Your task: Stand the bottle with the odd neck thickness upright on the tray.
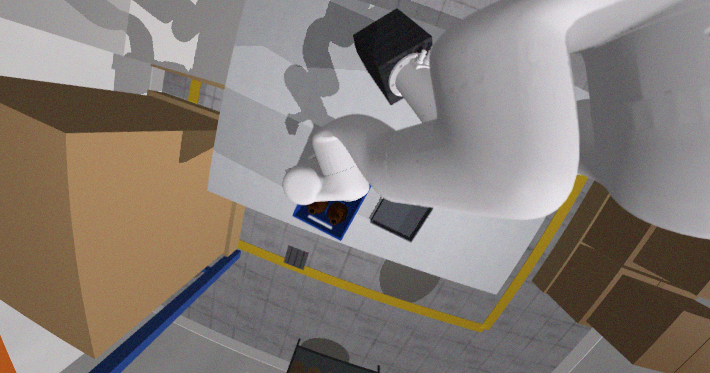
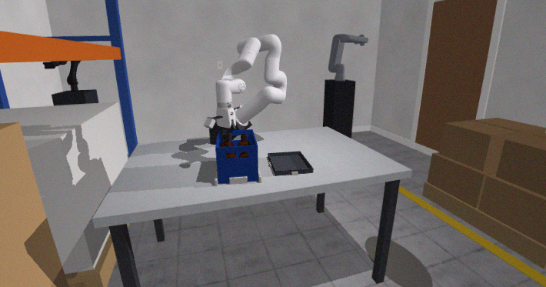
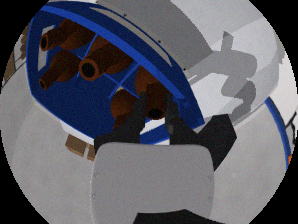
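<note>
The glass bottle lies 7 cm below my hand. From my hand the other things lie so: blue crate: 9 cm ahead, 7 cm below, 4 cm to the left; then dark tray: 31 cm to the left, 15 cm below, 8 cm ahead.
</note>
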